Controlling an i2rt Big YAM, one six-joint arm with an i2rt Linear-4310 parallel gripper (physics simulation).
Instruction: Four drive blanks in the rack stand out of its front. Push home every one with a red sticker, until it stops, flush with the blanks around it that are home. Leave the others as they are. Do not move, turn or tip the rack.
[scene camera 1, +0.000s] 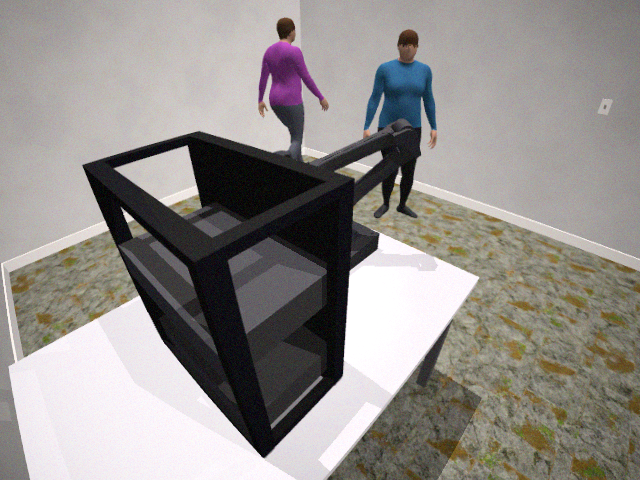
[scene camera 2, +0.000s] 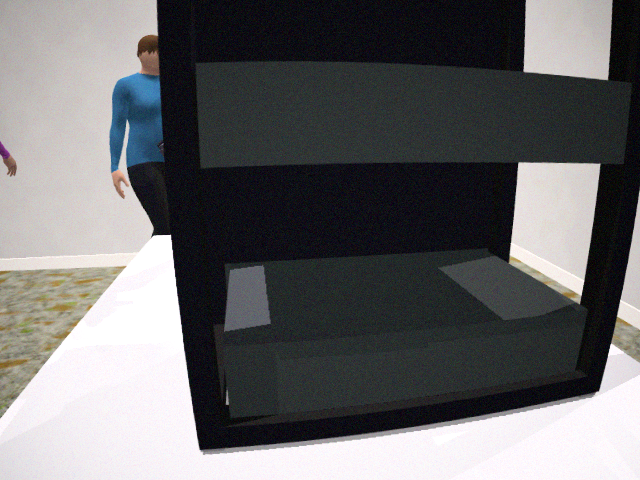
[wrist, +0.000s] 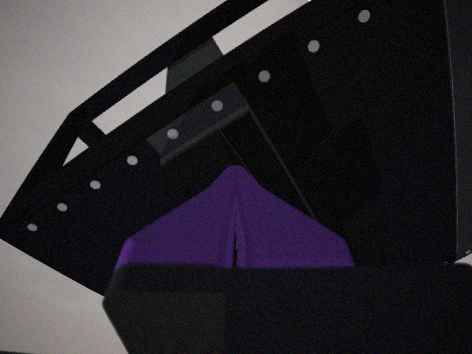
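The black rack (scene camera 1: 230, 330) (scene camera 2: 178, 206) (wrist: 150, 69) stands upright on the white table. Both scene views show its back and open sides; its front, with the drive blanks, faces away from them. In the wrist view the front is very dark, crossed by faint blank edges and a lighter grey ledge (wrist: 200, 121). No red sticker shows in any view, and how far any blank stands out cannot be told. My gripper (wrist: 235, 177) is shut and empty, its purple fingertips together in front of the dark blanks. Whether they touch one cannot be told. The rack hides the gripper in both scene views.
Dark grey units (scene camera 1: 284, 289) (scene camera 2: 413, 113) sit inside the rack. Pale round dots (wrist: 217, 105) line its front. My arm (scene camera 1: 361, 149) reaches up and back toward the rack's front from its base (scene camera 1: 364, 242) on the table (scene camera 1: 408, 299) (scene camera 2: 103, 387). Two people stand beyond.
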